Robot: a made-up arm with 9 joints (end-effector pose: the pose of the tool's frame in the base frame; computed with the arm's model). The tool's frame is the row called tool. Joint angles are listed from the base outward.
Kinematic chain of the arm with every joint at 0, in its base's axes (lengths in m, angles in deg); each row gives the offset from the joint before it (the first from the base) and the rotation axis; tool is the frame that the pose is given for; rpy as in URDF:
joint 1: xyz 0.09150 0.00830 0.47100 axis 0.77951 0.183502 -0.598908
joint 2: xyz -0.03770 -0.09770 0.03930 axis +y
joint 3: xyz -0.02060 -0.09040 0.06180 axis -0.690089 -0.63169 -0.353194
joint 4: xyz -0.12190 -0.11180 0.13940 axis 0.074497 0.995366 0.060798
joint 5: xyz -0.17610 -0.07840 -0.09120 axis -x
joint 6: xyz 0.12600 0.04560 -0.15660 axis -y
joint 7: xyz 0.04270 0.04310 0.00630 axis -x
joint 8: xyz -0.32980 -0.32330 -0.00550 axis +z
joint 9: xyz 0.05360 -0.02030 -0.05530 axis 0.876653 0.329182 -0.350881
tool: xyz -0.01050 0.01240 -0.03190 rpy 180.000 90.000 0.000
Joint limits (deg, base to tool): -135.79..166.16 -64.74..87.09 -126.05..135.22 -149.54..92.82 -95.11..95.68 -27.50..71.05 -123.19..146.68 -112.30..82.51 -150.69..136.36
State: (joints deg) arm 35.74 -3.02 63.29 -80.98 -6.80 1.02 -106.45 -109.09 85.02
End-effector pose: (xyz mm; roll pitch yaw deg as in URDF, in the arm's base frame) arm 279.3 -549.9 431.7 -52.84 -59.72 53.69
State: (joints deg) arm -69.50 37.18 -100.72 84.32 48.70 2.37 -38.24 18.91 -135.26
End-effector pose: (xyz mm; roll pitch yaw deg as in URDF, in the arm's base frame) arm 391.7 -671.0 1016.9 -124.28 32.78 168.77
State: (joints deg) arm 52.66 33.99 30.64 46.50 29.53 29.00 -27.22 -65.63 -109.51
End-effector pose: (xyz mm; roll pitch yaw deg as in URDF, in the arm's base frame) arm -807.3 -502.7 571.1 28.97 7.93 -118.95
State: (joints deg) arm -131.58 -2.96 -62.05 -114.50 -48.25 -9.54 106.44 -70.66 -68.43
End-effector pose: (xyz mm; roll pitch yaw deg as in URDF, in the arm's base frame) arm 216.6 -21.0 1006.9 171.04 -46.69 -34.43
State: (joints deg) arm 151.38 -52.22 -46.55 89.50 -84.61 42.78 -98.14 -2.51 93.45
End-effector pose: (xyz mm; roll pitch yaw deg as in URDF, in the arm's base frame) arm -275.0 -138.3 790.1 -24.34 29.21 136.07
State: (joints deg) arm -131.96 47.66 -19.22 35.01 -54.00 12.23 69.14 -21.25 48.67
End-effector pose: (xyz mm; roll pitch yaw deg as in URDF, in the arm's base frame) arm -302.3 528.8 958.8 124.56 -1.40 -108.55
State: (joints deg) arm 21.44 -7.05 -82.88 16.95 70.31 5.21 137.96 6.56 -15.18
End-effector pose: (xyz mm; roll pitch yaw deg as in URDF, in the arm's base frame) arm -427.4 -477.0 622.9 64.97 -40.91 -17.72
